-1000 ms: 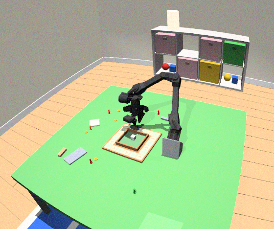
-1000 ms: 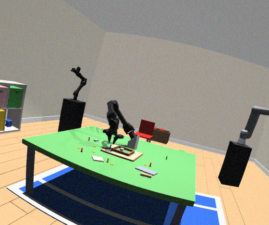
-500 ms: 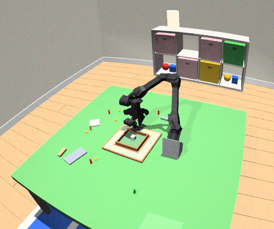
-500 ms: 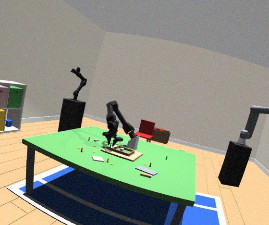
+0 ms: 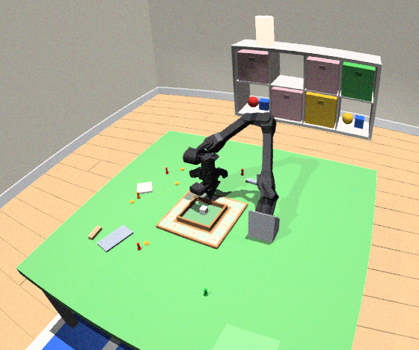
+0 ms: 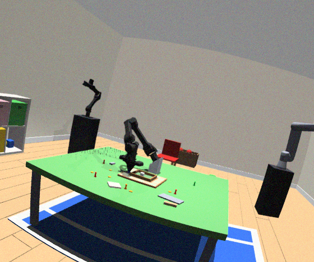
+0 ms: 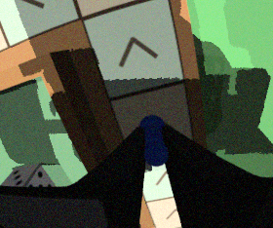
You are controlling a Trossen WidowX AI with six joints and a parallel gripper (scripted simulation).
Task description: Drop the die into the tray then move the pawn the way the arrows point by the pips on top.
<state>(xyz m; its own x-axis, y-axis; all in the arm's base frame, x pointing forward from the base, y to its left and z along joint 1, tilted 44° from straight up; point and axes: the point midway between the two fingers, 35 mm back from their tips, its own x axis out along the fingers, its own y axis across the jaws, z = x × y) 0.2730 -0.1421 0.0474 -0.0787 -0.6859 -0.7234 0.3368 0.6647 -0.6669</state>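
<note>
The white die lies 10 cm to the left of my gripper tip and 1 cm behind it. Round my gripper tip: dark blue pawn 1 cm above; then orange pawn 33 cm ahead, 8 cm to the left, 1 cm below; then white card 34 cm ahead, 2 cm below, 1 cm to the left.
</note>
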